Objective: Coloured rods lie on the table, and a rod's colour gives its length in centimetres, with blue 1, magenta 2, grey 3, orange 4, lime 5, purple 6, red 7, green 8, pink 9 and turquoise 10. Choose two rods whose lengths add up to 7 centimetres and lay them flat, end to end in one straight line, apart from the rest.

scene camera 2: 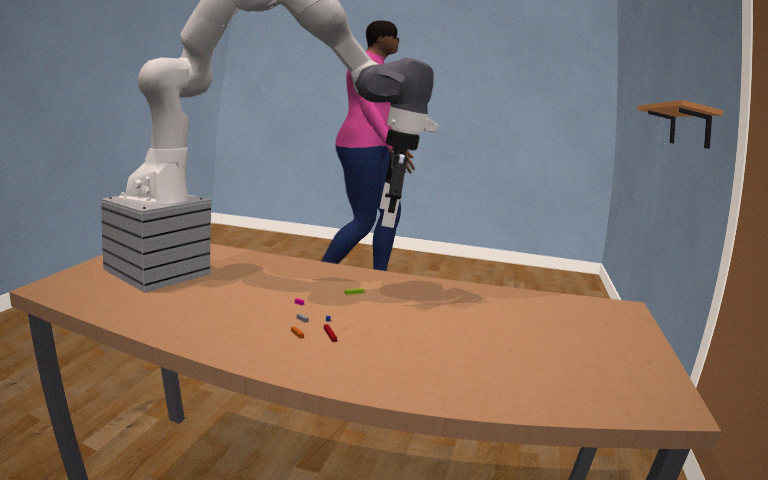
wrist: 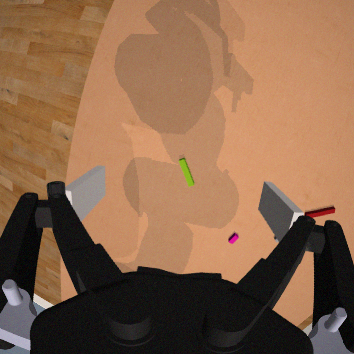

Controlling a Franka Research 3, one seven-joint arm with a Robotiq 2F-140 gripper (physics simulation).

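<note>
My gripper (scene camera 2: 389, 212) (wrist: 183, 188) is open and empty, high above the table. A lime rod (scene camera 2: 354, 291) (wrist: 186, 172) lies flat near the table's far edge; in the wrist view it shows between the two fingers, well below them. A magenta rod (scene camera 2: 299, 301) (wrist: 233, 238) lies left of it in the scene view. A grey rod (scene camera 2: 302, 318), a blue rod (scene camera 2: 328, 318), an orange rod (scene camera 2: 297, 332) and a red rod (scene camera 2: 330, 332) lie apart from each other, nearer the front. In the wrist view the red rod (wrist: 321, 212) is partly hidden by the right finger.
The arm's striped base block (scene camera 2: 155, 243) stands at the left end of the wooden table (scene camera 2: 509, 362). A person (scene camera 2: 368, 130) in a pink top stands behind the table, beyond the gripper. A small wall shelf (scene camera 2: 679, 108) hangs at the right. Arm shadows fall across the tabletop.
</note>
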